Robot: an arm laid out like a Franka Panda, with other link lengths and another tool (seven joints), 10 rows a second.
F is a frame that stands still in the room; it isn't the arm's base.
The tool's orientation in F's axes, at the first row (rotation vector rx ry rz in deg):
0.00, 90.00, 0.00
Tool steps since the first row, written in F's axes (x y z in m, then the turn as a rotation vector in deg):
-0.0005, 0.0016, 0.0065, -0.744, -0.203, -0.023
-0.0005, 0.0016, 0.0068, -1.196, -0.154, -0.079
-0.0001, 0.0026, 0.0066, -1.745, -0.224, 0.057
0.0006, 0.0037, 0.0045, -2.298, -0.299, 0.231
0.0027, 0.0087, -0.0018, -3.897, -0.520, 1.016
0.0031, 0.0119, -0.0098, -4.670, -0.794, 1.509
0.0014, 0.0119, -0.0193, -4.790, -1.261, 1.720
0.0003, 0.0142, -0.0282, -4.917, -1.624, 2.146
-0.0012, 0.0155, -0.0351, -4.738, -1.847, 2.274
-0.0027, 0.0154, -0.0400, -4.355, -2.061, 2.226
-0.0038, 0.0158, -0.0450, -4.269, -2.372, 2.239
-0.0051, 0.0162, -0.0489, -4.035, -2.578, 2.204
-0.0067, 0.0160, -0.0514, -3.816, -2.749, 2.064
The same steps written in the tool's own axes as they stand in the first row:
-0.0065, 0.0016, -0.0005, 0.023, -0.203, -0.744
-0.0068, 0.0016, -0.0005, 0.079, -0.154, -1.196
-0.0066, 0.0026, -0.0001, -0.057, -0.224, -1.745
-0.0045, 0.0037, 0.0006, -0.231, -0.299, -2.298
0.0018, 0.0087, 0.0027, -1.016, -0.520, -3.897
0.0098, 0.0119, 0.0031, -1.509, -0.794, -4.670
0.0193, 0.0119, 0.0014, -1.720, -1.261, -4.790
0.0282, 0.0142, 0.0003, -2.146, -1.624, -4.917
0.0351, 0.0155, -0.0012, -2.274, -1.847, -4.738
0.0400, 0.0154, -0.0027, -2.226, -2.061, -4.355
0.0450, 0.0158, -0.0038, -2.239, -2.372, -4.269
0.0489, 0.0162, -0.0051, -2.204, -2.578, -4.035
0.0514, 0.0160, -0.0067, -2.064, -2.749, -3.816

